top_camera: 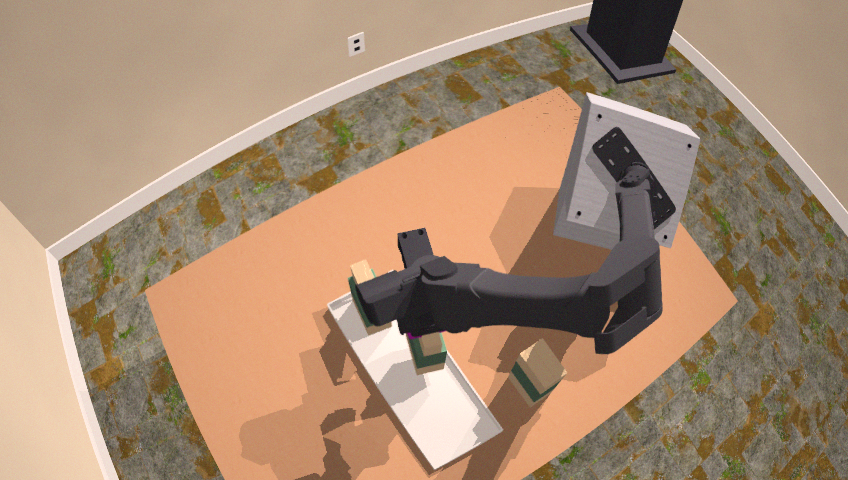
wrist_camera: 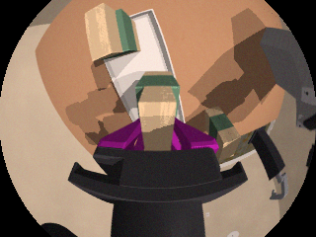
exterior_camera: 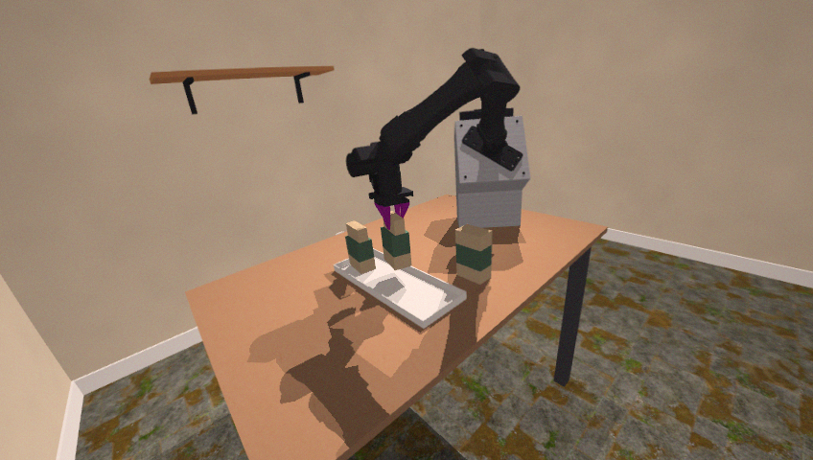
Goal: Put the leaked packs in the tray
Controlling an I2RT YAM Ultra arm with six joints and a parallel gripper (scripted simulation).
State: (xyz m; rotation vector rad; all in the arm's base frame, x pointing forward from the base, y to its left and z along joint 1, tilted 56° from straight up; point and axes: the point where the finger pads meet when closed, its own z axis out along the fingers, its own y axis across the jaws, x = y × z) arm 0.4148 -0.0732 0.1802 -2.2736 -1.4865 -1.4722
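Now: the white tray 30 mm ahead of my hand, 10 mm to the left of it and 160 mm below it.
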